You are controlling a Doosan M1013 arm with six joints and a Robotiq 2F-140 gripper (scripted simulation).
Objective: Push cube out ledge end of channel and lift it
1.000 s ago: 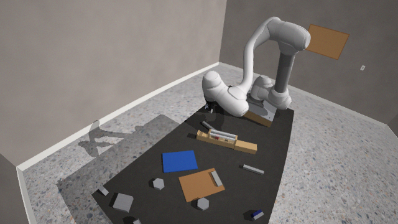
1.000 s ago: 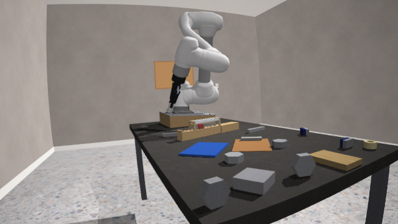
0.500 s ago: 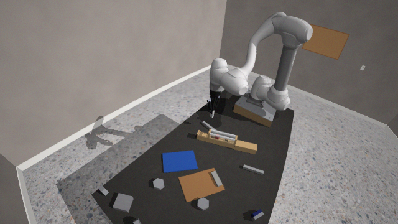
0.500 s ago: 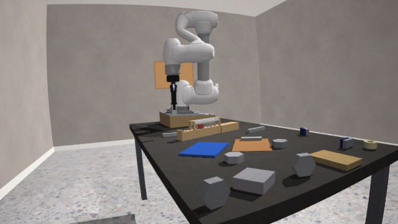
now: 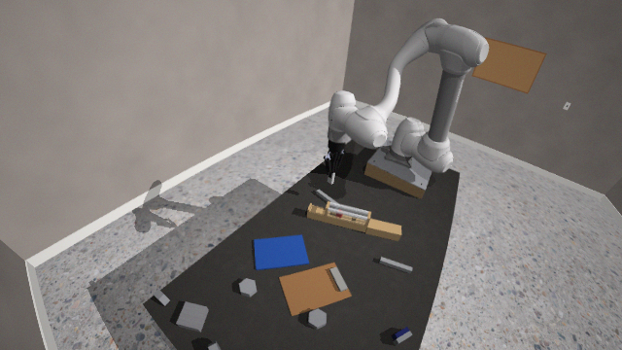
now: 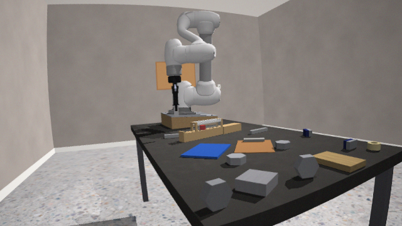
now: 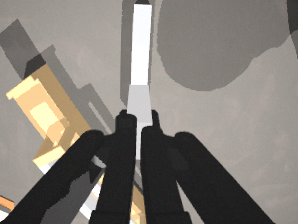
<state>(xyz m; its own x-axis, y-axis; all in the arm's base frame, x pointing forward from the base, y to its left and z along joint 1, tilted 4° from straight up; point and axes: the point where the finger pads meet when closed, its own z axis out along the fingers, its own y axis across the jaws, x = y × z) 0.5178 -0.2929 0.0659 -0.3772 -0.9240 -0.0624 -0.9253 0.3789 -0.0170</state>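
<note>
Now: the grey bar 14 cm below my hand. From my hand the other things lie so: channel (14 cm to the left, 11 cm ahead, 10 cm below); then red cube (12 cm ahead, 10 cm to the left, 10 cm below); then blue plate (39 cm ahead, 15 cm below, 5 cm to the right).
</note>
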